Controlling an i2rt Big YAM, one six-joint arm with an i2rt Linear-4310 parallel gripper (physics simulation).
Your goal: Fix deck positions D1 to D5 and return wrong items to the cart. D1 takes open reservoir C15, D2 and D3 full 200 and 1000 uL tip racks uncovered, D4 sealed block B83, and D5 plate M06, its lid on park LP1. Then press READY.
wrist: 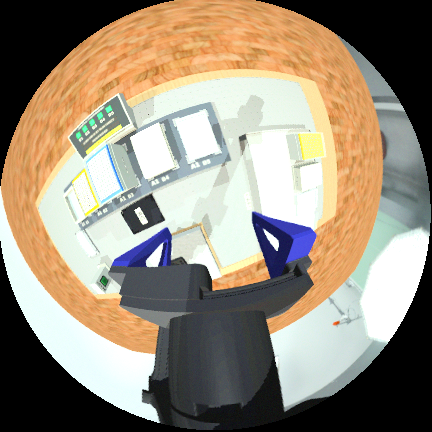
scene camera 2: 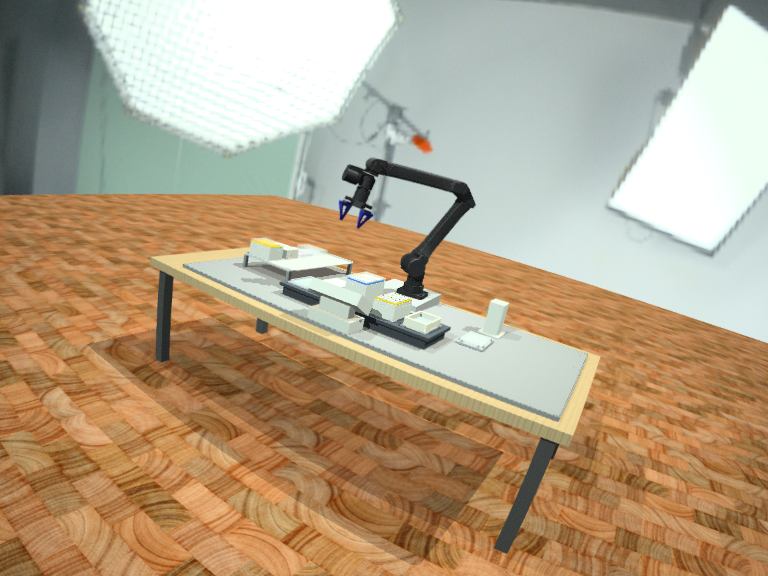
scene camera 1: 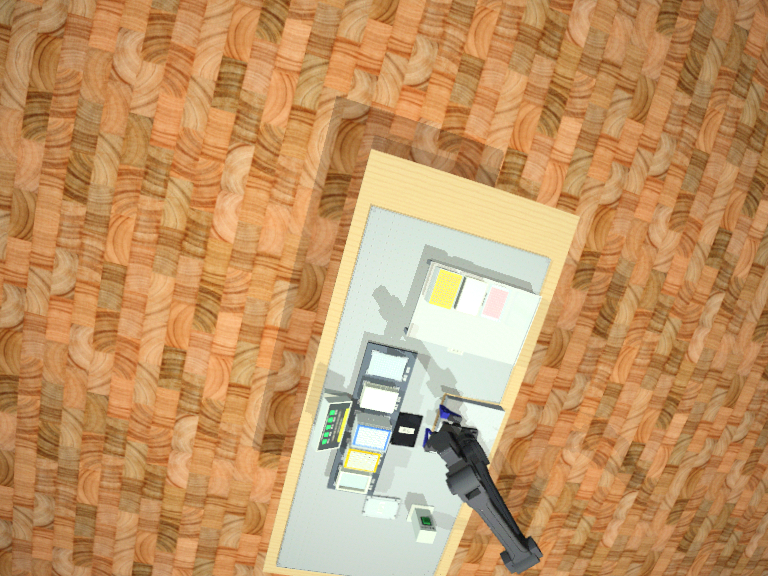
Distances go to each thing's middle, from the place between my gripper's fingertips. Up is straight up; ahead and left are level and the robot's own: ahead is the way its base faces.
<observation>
Right now the white cart shelf [scene camera 1: 477, 335] is 300 mm to the right of my hand, 230 mm below it and 150 mm behind it. Round my hand: white device with green button [scene camera 1: 424, 529]: 630 mm to the left, 230 mm below, 150 mm behind.
</observation>
